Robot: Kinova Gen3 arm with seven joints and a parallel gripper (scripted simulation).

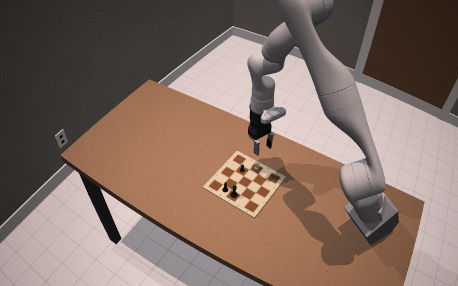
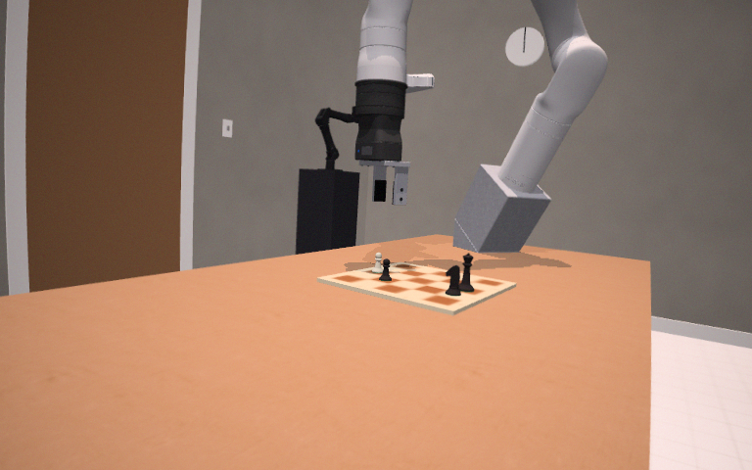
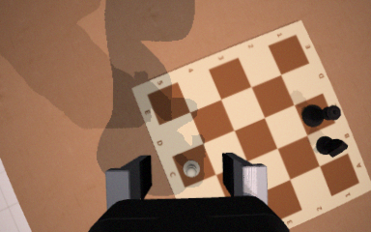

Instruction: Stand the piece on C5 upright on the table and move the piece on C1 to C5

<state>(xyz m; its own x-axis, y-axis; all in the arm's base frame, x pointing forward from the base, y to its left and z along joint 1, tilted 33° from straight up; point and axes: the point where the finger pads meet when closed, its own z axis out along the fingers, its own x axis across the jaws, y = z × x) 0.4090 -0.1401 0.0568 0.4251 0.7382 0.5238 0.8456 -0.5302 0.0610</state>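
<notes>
Now: the white pawn 1 cm ahead of my hand and 11 cm below it. The rest, counted from my hand: chessboard 2 cm ahead, 8 cm to the left, 13 cm below; then black pawn 5 cm ahead, 3 cm to the left, 11 cm below.
</notes>
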